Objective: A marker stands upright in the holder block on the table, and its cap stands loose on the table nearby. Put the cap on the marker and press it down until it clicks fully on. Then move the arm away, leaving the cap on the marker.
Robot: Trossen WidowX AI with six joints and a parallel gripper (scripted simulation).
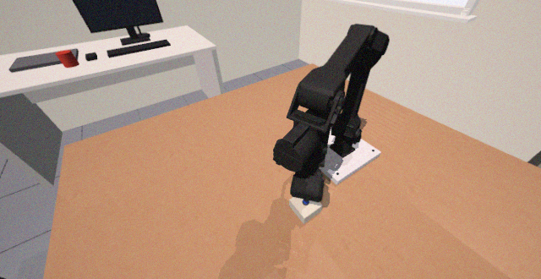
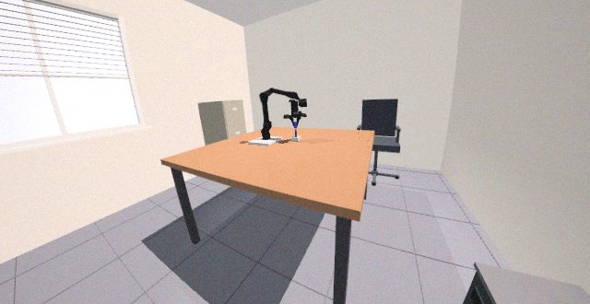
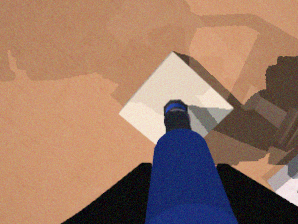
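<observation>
Right now the holder block is 11 cm below my gripper tip. Also, from my gripper tip: blue cap: 1 cm above.
</observation>
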